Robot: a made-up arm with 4 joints.
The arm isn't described. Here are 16 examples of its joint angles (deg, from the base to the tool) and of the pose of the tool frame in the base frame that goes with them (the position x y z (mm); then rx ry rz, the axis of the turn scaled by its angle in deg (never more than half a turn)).
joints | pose
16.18 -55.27 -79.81 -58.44 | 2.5 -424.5 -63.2 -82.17 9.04 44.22
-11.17 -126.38 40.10 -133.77 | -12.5 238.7 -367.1 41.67 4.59 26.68
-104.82 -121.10 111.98 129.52 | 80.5 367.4 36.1 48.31 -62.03 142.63
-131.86 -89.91 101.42 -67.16 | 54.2 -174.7 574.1 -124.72 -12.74 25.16
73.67 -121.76 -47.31 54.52 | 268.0 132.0 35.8 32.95 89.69 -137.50
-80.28 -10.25 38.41 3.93 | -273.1 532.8 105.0 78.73 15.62 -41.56
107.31 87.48 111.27 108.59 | -131.8 258.9 183.1 139.61 -4.75 -22.73
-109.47 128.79 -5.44 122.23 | -117.2 157.4 152.6 113.73 7.55 4.18
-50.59 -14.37 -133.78 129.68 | -289.0 249.8 244.0 -119.37 86.69 -45.16
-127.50 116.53 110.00 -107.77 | 121.5 -198.8 445.9 38.92 -169.90 -20.23
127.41 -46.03 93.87 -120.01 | -299.2 -274.4 -145.4 -19.94 12.18 -48.48
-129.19 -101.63 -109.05 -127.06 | -247.7 183.5 17.3 22.79 42.26 -3.38
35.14 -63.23 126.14 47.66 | 192.4 -236.5 -298.9 5.77 -95.53 -112.00
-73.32 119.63 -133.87 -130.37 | 114.0 225.7 -56.1 33.86 48.22 -154.33
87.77 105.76 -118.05 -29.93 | -341.9 -85.4 299.7 33.90 112.33 21.72
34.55 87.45 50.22 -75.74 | -95.6 486.3 217.9 -13.55 122.68 -112.44
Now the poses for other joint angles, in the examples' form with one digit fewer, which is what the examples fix.
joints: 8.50 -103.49 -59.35 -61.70
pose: 150 -384 -176 -68.2 -37.8 10.7
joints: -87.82 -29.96 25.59 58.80
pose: 97 385 6 60.4 -46.7 -85.5
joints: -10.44 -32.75 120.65 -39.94
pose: 92 454 -111 79.2 13.4 -98.5
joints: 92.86 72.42 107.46 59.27
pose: -432 60 144 155.5 32.1 46.1
